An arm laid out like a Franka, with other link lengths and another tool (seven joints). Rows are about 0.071 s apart.
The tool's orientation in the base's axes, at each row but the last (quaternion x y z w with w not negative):
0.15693, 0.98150, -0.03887, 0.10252
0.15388, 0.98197, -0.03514, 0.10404
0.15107, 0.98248, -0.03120, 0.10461
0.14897, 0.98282, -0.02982, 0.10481
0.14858, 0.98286, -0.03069, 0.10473
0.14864, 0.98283, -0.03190, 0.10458
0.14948, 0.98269, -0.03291, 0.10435
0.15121, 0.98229, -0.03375, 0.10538
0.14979, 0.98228, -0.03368, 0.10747
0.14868, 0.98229, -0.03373, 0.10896
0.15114, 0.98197, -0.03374, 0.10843
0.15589, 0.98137, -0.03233, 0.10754
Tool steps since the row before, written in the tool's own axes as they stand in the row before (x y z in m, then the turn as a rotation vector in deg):
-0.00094, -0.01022, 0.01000, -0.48, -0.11, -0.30
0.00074, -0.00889, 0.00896, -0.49, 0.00, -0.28
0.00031, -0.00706, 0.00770, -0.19, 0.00, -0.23
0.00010, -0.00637, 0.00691, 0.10, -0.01, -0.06
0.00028, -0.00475, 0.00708, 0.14, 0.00, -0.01
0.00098, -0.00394, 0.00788, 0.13, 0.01, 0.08
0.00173, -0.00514, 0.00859, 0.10, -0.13, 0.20
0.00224, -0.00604, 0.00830, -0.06, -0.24, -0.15
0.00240, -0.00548, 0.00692, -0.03, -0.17, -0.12
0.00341, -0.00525, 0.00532, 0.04, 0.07, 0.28
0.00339, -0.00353, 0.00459, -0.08, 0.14, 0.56
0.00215, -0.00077, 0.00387, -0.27, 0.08, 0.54
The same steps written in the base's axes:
-0.00047, -0.01105, -0.00911, 0.35, -0.22, 0.40
-0.00171, -0.00913, -0.00857, 0.40, -0.12, 0.38
-0.00092, -0.00735, -0.00737, 0.13, -0.03, 0.27
-0.00064, -0.00667, -0.00659, -0.11, 0.02, 0.04
-0.00029, -0.00510, -0.00683, -0.13, 0.04, -0.02
-0.00055, -0.00422, -0.00778, -0.10, 0.04, -0.11
-0.00148, -0.00523, -0.00858, -0.09, -0.11, -0.21
-0.00229, -0.00592, -0.00838, -0.05, -0.23, 0.17
-0.00250, -0.00521, -0.00709, -0.05, -0.16, 0.13
-0.00366, -0.00456, -0.00577, 0.04, 0.05, -0.28
-0.00330, -0.00283, -0.00511, 0.23, 0.05, -0.53
-0.00146, -0.00046, -0.00422, 0.38, -0.06, -0.47

